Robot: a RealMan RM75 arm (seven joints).
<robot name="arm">
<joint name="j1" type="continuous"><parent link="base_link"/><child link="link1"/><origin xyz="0 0 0.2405"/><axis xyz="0 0 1"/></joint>
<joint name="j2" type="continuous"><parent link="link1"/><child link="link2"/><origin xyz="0 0 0" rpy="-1.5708 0 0"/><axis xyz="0 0 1"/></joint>
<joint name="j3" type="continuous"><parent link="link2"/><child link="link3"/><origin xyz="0 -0.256 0" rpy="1.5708 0 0"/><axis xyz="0 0 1"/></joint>
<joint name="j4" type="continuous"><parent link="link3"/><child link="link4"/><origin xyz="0 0 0" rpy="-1.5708 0 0"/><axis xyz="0 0 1"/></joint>
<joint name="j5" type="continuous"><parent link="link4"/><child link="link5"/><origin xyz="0 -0.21 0" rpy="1.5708 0 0"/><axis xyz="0 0 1"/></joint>
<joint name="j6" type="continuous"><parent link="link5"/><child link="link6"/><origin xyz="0 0 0" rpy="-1.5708 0 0"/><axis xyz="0 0 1"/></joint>
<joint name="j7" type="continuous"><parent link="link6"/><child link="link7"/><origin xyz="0 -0.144 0" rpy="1.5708 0 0"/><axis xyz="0 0 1"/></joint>
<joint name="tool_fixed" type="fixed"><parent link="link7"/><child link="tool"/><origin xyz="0 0 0"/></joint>
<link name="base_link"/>
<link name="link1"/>
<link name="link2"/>
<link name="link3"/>
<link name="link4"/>
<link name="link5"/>
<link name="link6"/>
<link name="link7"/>
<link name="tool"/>
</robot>
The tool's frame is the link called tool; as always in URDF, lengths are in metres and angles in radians. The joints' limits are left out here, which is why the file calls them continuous.
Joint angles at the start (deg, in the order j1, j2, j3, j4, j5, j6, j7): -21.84 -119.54 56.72 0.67 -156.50 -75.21 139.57
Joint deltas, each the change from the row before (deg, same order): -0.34 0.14 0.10 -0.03 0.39 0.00 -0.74; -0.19 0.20 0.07 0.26 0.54 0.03 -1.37; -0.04 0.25 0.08 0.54 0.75 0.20 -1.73; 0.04 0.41 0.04 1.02 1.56 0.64 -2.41; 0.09 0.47 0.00 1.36 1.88 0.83 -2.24; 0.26 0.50 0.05 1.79 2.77 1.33 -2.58; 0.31 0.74 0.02 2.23 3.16 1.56 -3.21; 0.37 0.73 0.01 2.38 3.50 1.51 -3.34; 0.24 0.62 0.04 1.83 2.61 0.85 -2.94; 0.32 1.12 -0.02 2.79 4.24 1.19 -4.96; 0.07 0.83 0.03 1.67 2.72 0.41 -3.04; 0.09 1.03 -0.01 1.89 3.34 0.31 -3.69; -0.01 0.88 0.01 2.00 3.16 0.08 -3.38
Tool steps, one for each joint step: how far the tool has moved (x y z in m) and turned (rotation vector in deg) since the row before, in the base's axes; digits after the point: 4 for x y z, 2 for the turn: 0.0018 0.0022 0.0000 -0.42 -0.45 -0.57; 0.0015 0.0022 0.0011 -0.41 -0.88 -0.67; 0.0010 0.0022 0.0017 -0.55 -1.00 -0.67; 0.0010 0.0033 0.0022 -1.14 -1.03 -0.88; 0.0012 0.0039 0.0030 -1.24 -0.52 -0.96; 0.0009 0.0039 0.0020 -2.03 -0.16 -0.94; 0.0004 0.0048 0.0044 -2.18 -0.06 -0.91; 0.0005 0.0043 0.0043 -2.37 0.19 -0.87; 0.0009 0.0033 0.0042 -1.74 -0.11 -0.75; 0.0010 0.0050 0.0076 -2.82 -0.17 -0.93; 0.0014 0.0034 0.0055 -1.79 0.15 -0.81; 0.0014 0.0033 0.0065 -2.24 0.25 -0.82; 0.0030 0.0037 0.0060 -2.06 0.42 -1.05
